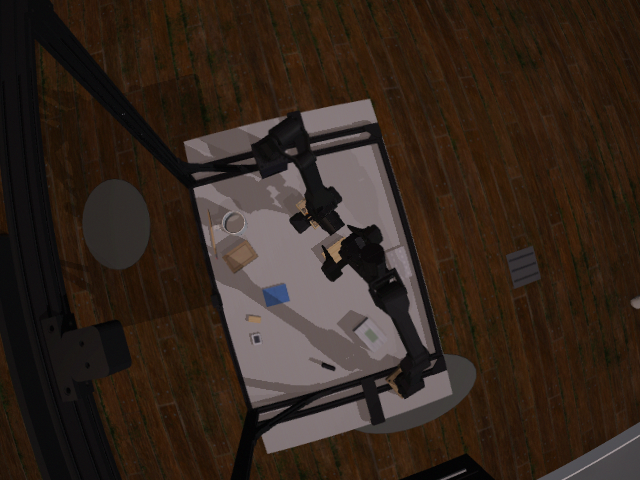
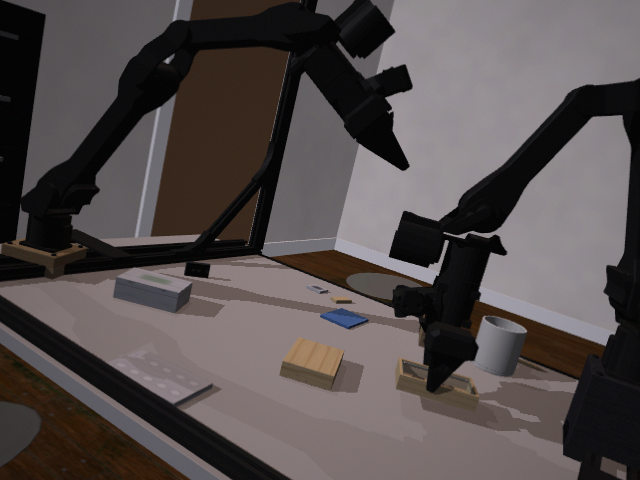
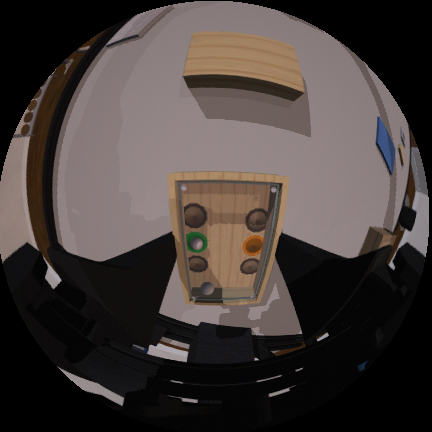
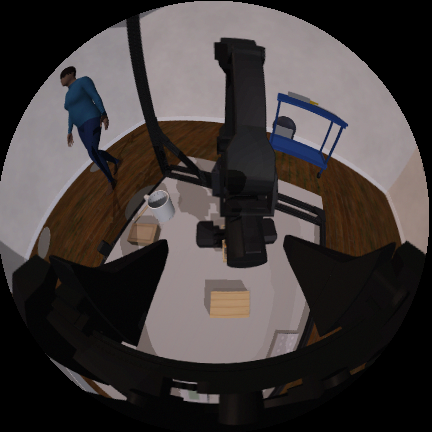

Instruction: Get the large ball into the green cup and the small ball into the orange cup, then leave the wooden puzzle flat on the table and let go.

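Seen in the pictures: left gripper, between the fingertips: (image 2: pixel 427 381) (image 3: pixel 226 237); right gripper, between the fingertips: (image 1: pixel 335 235) (image 2: pixel 405 168) (image 4: pixel 226 243); left arm's base, origin of its link: (image 1: pixel 269 152) (image 2: pixel 629 376); right arm's base, origin of its link: (image 1: pixel 404 380) (image 2: pixel 46 245).
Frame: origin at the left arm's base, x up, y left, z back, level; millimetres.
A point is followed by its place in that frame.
The wooden puzzle (image 3: pixel 230 176) @(x -71, y 89, z -285 mm) (image 2: pixel 411 377) @(x -70, y 117, z -263 mm) is a shallow box with a clear lid and several cups. My left gripper (image 3: pixel 226 237) @(x -83, y 76, z -245 mm) (image 2: pixel 446 377) @(x -83, y 76, z -245 mm) (image 1: pixel 312 215) @(x -83, y 76, z -245 mm) is shut on its sides and holds it about level, at or just above the table (image 2: pixel 261 419) @(x -120, y 286, z -390 mm). One grey ball (image 3: pixel 196 243) @(x -82, y 95, z -234 mm) sits in the green cup (image 3: pixel 188 238) @(x -73, y 101, z -241 mm). The other ball (image 3: pixel 207 287) @(x -81, y 75, z -193 mm) lies in the puzzle's near left corner. The orange cup (image 3: pixel 252 245) @(x -75, y 59, z -249 mm) is empty. I cannot tell which ball is larger. My right gripper (image 2: pixel 400 161) @(x 198, y 66, z -358 mm) (image 4: pixel 226 243) @(x 198, y 66, z -358 mm) (image 1: pixel 330 257) is open and empty, high above a plain wooden block (image 2: pixel 312 362) @(x -98, y 135, z -400 mm) (image 4: pixel 229 303) @(x -98, y 106, z -406 mm) (image 3: pixel 243 62) @(x -98, y 106, z -389 mm).
A white mug (image 2: pixel 500 345) @(x -64, y -159, z -172 mm) (image 1: pixel 233 222) @(x -113, y -205, z -163 mm) (image 4: pixel 160 204) @(x -105, y -225, z -154 mm) stands close behind the puzzle. A wooden frame box (image 1: pixel 240 255) @(x -86, y -222, z -286 mm), a blue book (image 2: pixel 344 317) @(x -115, y -154, z -463 mm) (image 1: pixel 276 294) @(x -115, y -156, z -461 mm), a grey box (image 2: pixel 151 288) @(x -89, y 132, z -707 mm) (image 1: pixel 369 333) @(x -84, y 97, z -717 mm) and a dotted grey panel (image 2: pixel 161 373) @(x -113, y 303, z -530 mm) lie on the table. A person (image 4: pixel 84 109) walks beyond it.
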